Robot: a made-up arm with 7 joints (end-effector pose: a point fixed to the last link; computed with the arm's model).
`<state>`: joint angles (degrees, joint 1 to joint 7).
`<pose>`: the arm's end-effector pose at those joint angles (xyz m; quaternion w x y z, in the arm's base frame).
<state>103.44 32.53 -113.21 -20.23 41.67 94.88 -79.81</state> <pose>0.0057 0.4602 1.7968 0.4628 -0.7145 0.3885 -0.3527</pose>
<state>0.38 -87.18 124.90 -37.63 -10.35 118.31 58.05</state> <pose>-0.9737 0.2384 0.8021 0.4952 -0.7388 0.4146 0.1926</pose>
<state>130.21 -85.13 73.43 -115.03 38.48 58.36 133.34</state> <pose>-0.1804 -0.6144 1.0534 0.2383 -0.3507 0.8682 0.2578</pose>
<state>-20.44 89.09 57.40 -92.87 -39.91 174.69 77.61</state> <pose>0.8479 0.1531 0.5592 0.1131 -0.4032 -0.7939 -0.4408</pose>
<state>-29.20 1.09 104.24 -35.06 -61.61 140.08 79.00</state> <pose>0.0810 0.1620 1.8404 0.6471 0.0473 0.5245 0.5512</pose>
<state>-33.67 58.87 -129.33 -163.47 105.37 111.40 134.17</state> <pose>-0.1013 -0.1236 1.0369 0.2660 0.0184 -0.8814 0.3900</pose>
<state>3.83 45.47 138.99 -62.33 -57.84 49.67 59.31</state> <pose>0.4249 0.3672 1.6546 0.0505 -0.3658 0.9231 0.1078</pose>
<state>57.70 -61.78 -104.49 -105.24 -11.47 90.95 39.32</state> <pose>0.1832 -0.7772 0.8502 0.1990 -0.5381 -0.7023 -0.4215</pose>
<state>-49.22 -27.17 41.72 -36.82 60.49 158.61 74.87</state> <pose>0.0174 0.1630 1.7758 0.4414 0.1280 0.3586 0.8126</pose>
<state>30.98 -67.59 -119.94 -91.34 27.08 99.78 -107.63</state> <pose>-0.3304 -0.7957 0.7311 0.6797 0.0008 0.7230 0.1239</pose>
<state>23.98 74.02 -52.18 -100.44 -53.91 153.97 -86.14</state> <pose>0.8342 -0.0929 0.6112 0.5314 0.7715 -0.2724 0.2196</pose>
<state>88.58 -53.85 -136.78 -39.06 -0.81 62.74 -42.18</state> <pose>0.1588 -0.9807 1.1451 0.1111 0.1152 0.9373 0.3097</pose>
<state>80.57 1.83 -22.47 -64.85 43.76 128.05 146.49</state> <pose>0.3036 0.3598 1.6294 0.4575 -0.5893 -0.5424 -0.3862</pose>
